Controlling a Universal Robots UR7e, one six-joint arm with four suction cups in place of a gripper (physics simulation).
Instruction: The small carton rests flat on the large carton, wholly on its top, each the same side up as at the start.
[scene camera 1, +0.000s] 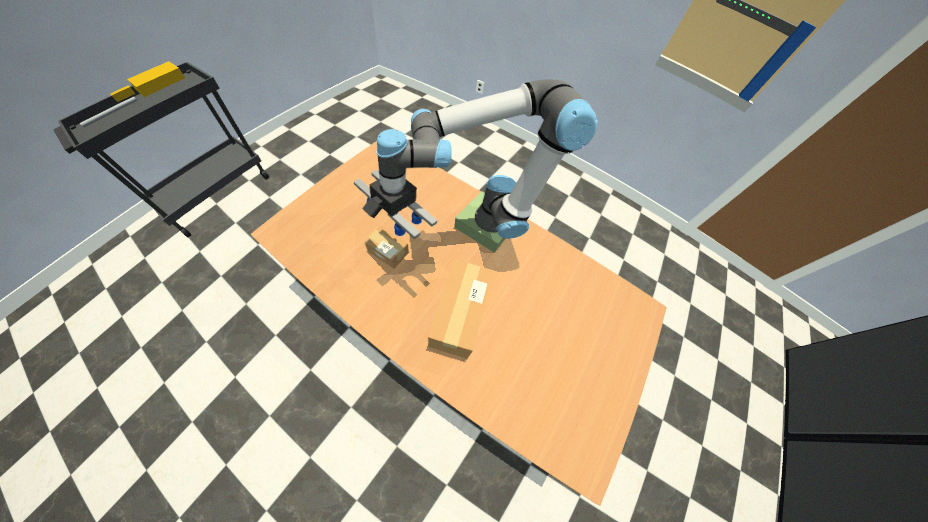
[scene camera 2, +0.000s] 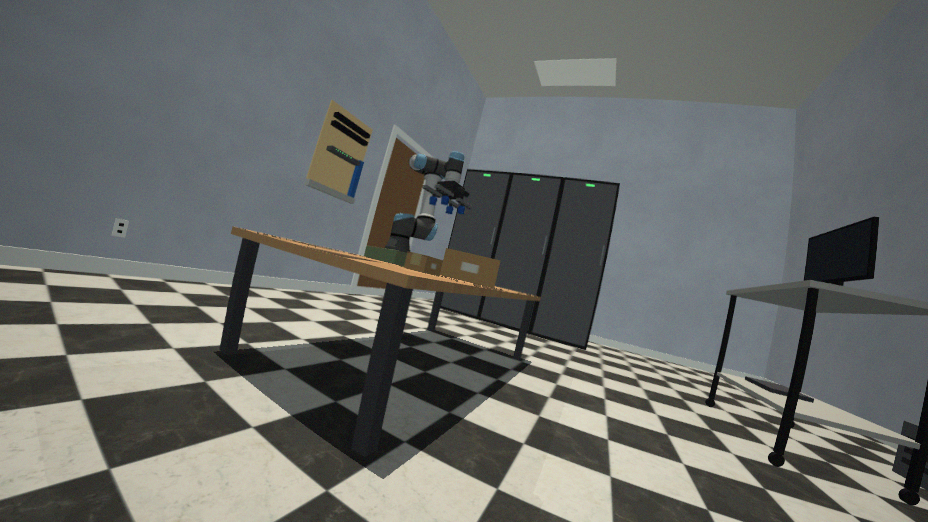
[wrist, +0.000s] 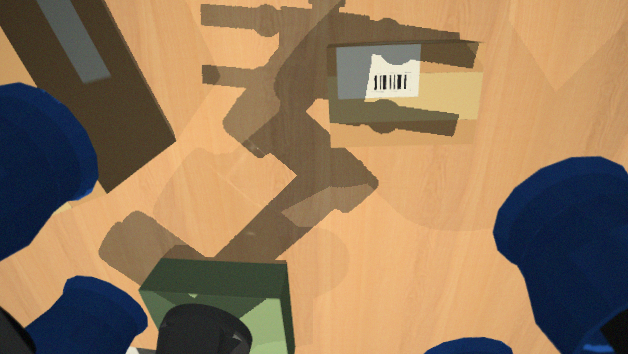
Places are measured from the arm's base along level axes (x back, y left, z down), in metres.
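Pixels of known places: hand at its tool point: (scene camera 2: 446, 208) (wrist: 283, 279); arm's base at its link origin: (scene camera 1: 491, 219) (scene camera 2: 397, 251) (wrist: 207, 332).
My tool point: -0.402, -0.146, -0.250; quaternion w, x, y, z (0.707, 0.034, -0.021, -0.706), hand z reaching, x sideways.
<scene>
Ahead of a thing's pixels: the offset from my tool point to its middle, as dx, dy, dz. Level surfaces: height alone.
The small carton {-0.012, -0.081, +0.285} (scene camera 1: 387, 248) (scene camera 2: 421, 262) (wrist: 450, 95) sits on the wooden table {dz +0.325} (scene camera 1: 551, 389) (scene camera 2: 311, 249), with a barcode label on its top. The large carton {-0.005, +0.335, +0.246} (scene camera 1: 457, 314) (scene camera 2: 470, 266) (wrist: 125, 130) is long, with a pale tape strip and a white label. It stands on the table apart from the small carton; the wrist view cuts it off at the upper left. My gripper (scene camera 1: 393, 212) (scene camera 2: 447, 205), with four blue suction cups facing down, is open and holds nothing. It hangs well above the table near the small carton. Its shadow falls across the small carton.
The arm's base stands on a green block (scene camera 1: 465, 222) (scene camera 2: 382, 254) (wrist: 225, 277) at the table's back side. A black cart (scene camera 1: 149, 123) with yellow items stands beyond the table. Dark cabinets (scene camera 1: 856, 389) (scene camera 2: 532, 253) and a grey desk (scene camera 2: 843, 299) with a monitor stand away from the table.
</scene>
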